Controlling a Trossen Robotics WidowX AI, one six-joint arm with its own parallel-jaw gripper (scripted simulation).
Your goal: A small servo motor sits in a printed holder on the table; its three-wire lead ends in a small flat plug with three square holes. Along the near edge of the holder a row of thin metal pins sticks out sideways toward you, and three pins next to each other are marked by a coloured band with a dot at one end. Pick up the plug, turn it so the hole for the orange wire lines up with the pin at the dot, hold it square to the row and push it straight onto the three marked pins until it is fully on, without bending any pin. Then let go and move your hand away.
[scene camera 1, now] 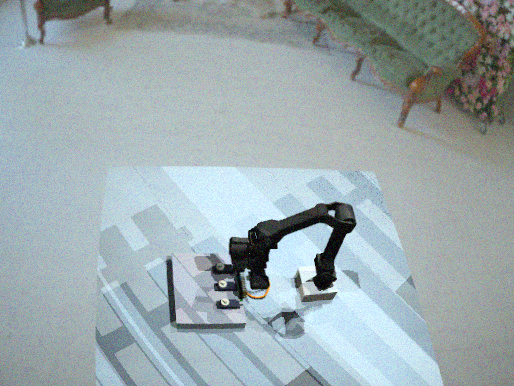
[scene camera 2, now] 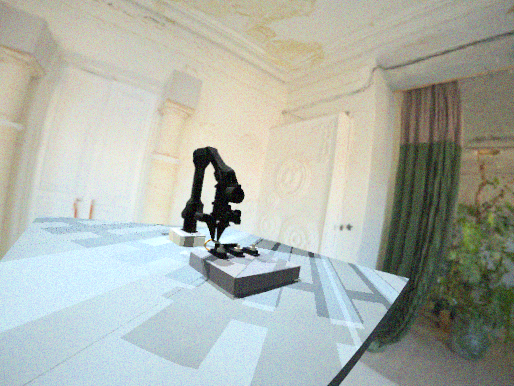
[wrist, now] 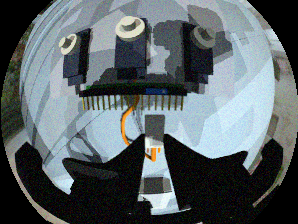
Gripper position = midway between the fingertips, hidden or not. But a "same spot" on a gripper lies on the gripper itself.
my gripper: scene camera 1 252,277; scene camera 2; wrist
same spot on my gripper: (scene camera 2: pixel 213 225) = (wrist: pixel 241 151)
